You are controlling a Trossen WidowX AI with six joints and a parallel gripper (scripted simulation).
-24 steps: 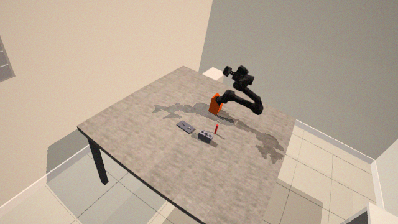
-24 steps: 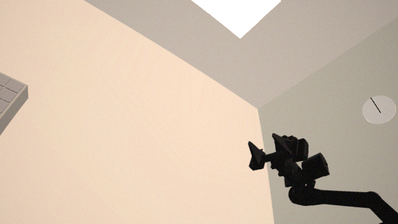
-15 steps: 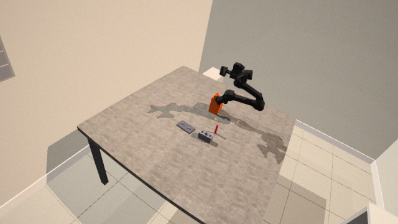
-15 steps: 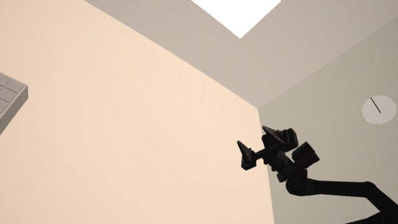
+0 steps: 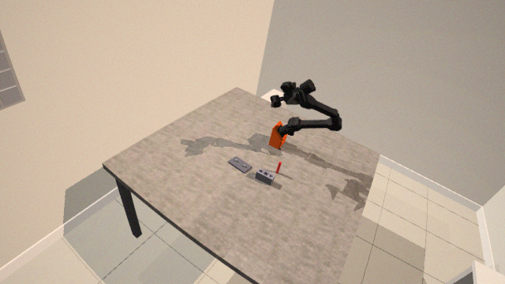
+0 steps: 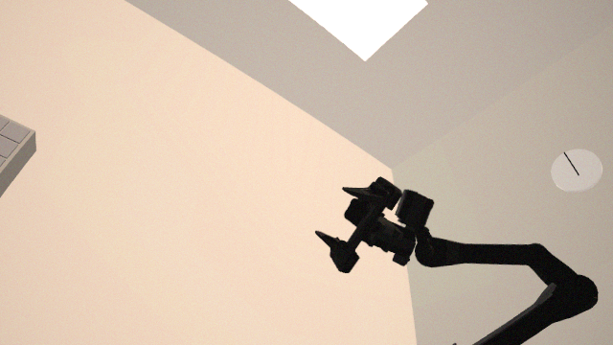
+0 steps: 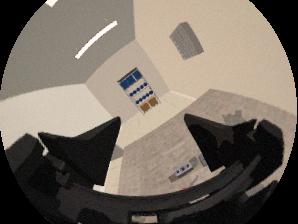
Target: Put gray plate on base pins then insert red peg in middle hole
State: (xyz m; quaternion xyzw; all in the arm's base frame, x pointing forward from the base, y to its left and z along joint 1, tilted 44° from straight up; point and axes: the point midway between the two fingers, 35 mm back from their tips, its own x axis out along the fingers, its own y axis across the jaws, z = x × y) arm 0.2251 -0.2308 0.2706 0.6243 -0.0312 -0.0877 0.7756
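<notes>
My gripper tip is 40 cm above the gray plate, 6 cm short of it and 4 cm to the right of it. From my gripper tip the other things lie so: red peg 40 cm below, 8 cm to the left, 3 cm behind; pin base 43 cm below, 12 cm to the right, 4 cm ahead.
</notes>
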